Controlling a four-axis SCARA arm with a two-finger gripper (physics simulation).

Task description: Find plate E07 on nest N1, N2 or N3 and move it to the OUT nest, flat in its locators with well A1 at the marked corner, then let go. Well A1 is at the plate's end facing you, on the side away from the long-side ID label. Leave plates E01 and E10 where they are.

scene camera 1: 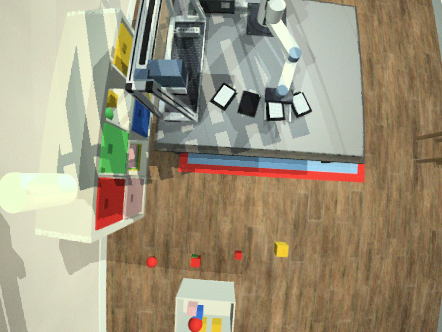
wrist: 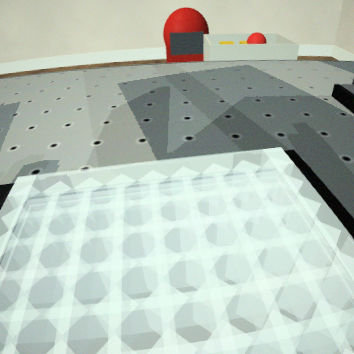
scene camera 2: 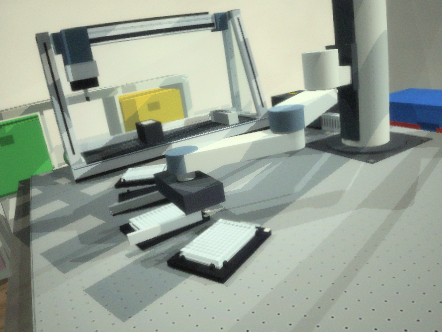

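Where they show: gripper, fingertip midpoint: (scene camera 1: 277, 121) (wrist: 154, 73) (scene camera 2: 118, 224); arm's base, origin of the base link: (scene camera 2: 365, 146).
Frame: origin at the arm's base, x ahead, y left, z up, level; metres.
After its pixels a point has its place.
Observation:
My gripper (scene camera 1: 277, 118) {x 0.813, y 0.075, z 0.055 m} (scene camera 2: 121, 224) {x 0.813, y 0.075, z 0.055 m} is open, its fingers along the two long sides of a white well plate (scene camera 1: 275, 110) {x 0.735, y 0.066, z 0.039 m} (scene camera 2: 159, 217) {x 0.726, y 0.074, z 0.039 m} (wrist: 165, 250) {x 0.745, y 0.071, z 0.039 m}, low over it. That plate lies in a black nest (wrist: 327, 197) {x 0.774, y 0.019, z 0.025 m}. Another white plate (scene camera 1: 301, 104) {x 0.676, y 0.247, z 0.037 m} (scene camera 2: 220, 241) {x 0.673, y 0.252, z 0.039 m} lies in the nearest nest in scene camera 2. A third white plate (scene camera 1: 224, 95) {x 0.653, y -0.282, z 0.039 m} (scene camera 2: 145, 173) {x 0.657, y -0.255, z 0.038 m} lies in the nest nearest the gantry. A black nest (scene camera 1: 249, 103) {x 0.694, y -0.110, z 0.025 m} without a plate stands between. No ID label or corner mark is readable. The fingers do not show in the wrist view.
A gantry machine (scene camera 2: 150, 29) {x 0.436, y -0.623, z 0.476 m} with a dark block (scene camera 2: 150, 131) {x 0.543, y -0.515, z 0.107 m} on its bed stands on the gantry side of the table. The arm's column (scene camera 2: 371, 75) {x 0.039, y 0.064, z 0.234 m} stands at the back. Neighbouring nests stand close on both sides of my fingers.

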